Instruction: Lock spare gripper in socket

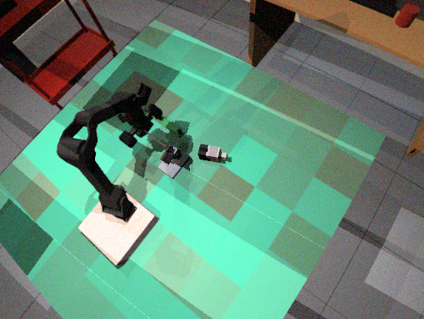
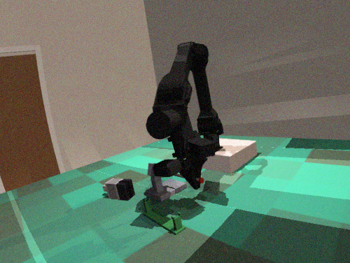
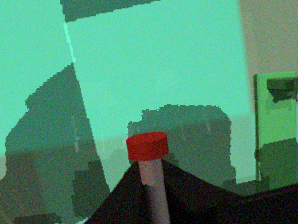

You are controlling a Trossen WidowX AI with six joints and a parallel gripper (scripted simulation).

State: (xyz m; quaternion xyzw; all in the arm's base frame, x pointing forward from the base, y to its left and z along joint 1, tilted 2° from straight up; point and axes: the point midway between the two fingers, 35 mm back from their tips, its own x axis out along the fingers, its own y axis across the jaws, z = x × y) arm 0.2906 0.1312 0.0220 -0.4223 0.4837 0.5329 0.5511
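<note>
Now: gripper tip 100 mm short of the green pin rest, 40 mm to the left of it and 30 mm above it. Round my gripper tip: grey mount: 20 mm behind, 160 mm to the right, 10 mm below; spare gripper: 70 mm ahead, 280 mm to the right, 30 mm below.
</note>
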